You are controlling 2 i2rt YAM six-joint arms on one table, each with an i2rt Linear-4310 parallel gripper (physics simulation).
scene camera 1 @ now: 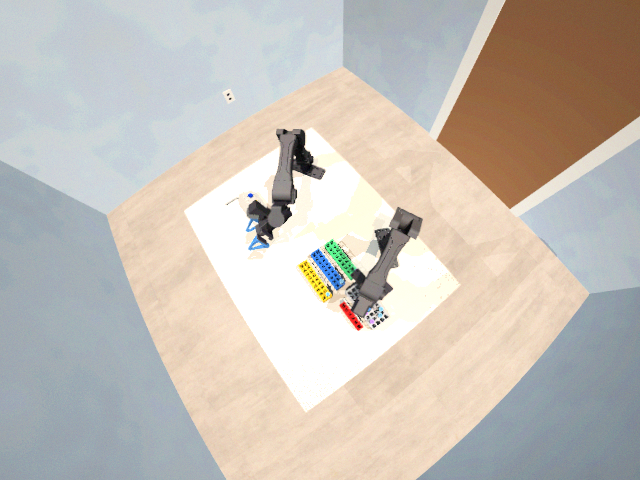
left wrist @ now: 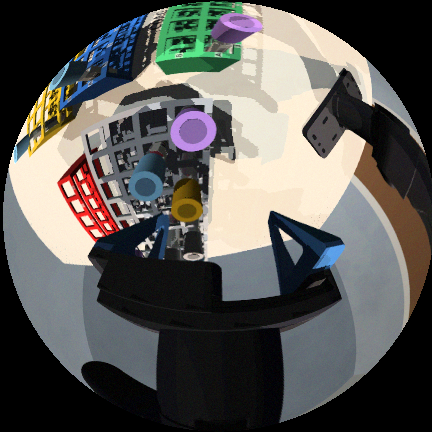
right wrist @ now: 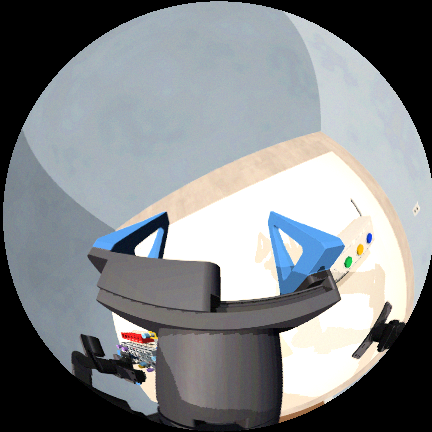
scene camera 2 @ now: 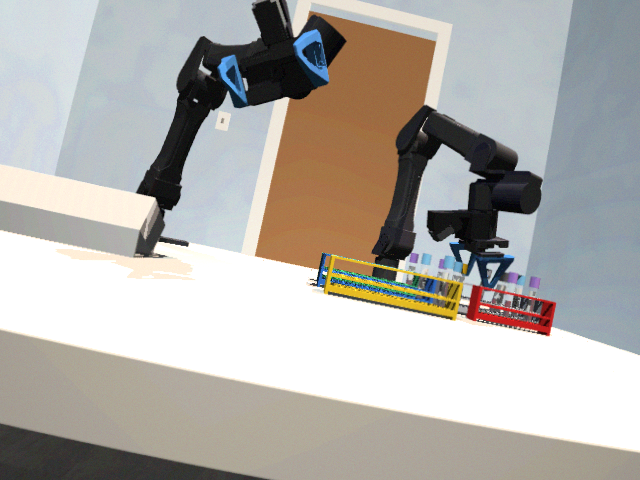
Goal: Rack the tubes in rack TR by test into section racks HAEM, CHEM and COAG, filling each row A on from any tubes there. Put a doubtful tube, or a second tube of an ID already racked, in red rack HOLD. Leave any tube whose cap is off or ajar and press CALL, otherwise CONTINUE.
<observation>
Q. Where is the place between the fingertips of the left gripper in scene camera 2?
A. At 475, 283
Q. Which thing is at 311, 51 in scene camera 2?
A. The right gripper.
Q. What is the right gripper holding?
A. Nothing.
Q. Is the right gripper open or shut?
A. Open.
</observation>
